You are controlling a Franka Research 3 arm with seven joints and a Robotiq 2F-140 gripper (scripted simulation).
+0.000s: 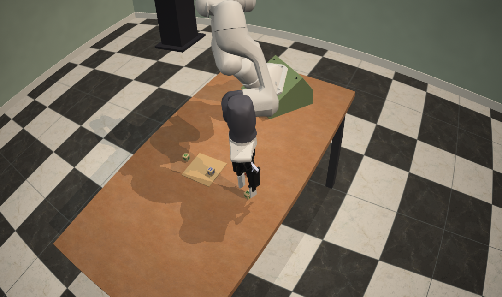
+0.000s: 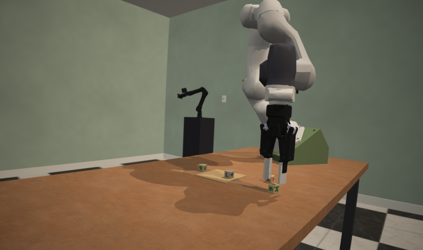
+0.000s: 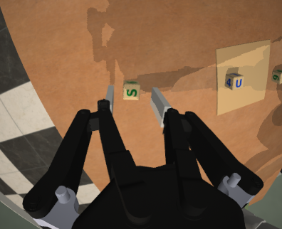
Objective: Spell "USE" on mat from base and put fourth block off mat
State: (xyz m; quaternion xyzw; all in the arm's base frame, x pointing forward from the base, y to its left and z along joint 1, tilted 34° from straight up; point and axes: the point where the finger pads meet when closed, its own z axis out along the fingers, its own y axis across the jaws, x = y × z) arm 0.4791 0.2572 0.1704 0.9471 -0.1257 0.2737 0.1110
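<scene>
My gripper is now 50 mm above the S block. The rest, counted from my hand: U block 190 mm to the right, 50 mm below, 40 mm behind; then E block 100 mm behind, 60 mm to the right, 50 mm below; then mat 230 mm to the right, 60 mm below, 40 mm behind.
</scene>
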